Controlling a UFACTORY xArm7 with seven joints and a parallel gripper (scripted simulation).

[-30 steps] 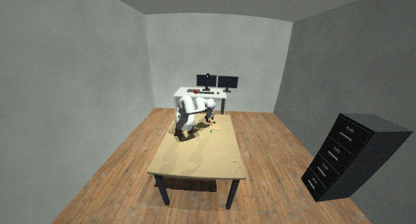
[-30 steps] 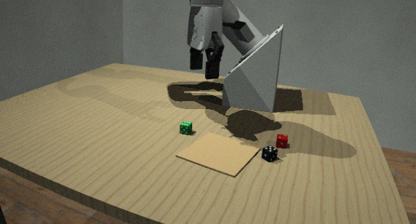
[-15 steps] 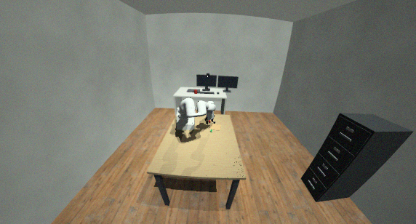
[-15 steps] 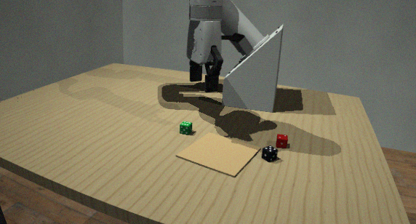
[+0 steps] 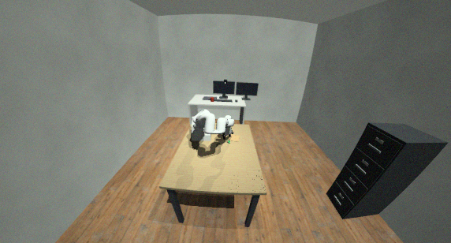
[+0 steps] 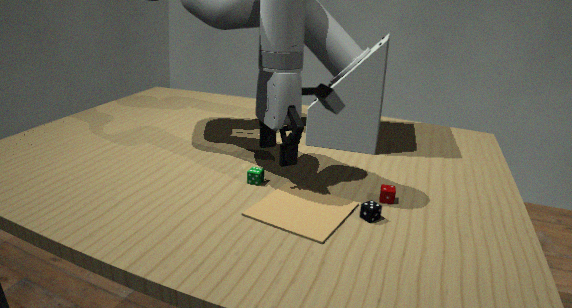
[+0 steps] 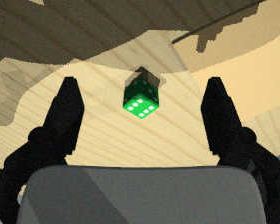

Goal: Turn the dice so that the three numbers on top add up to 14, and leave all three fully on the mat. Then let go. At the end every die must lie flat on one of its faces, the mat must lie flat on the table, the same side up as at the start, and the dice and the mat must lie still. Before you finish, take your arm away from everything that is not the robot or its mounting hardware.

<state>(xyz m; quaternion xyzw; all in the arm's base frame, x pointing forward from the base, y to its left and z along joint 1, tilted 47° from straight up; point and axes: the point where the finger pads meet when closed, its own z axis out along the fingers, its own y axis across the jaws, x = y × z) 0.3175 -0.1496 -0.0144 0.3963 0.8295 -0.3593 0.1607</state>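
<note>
My gripper is now 50 mm above the green die, 30 mm to the left of it and 20 mm short of it. From my hand the other things lie so: red die (200 mm to the left, 50 mm below, 20 mm ahead); black die (180 mm to the left, 90 mm ahead, 50 mm below); tan mat (100 mm ahead, 70 mm to the left, 60 mm below).
</note>
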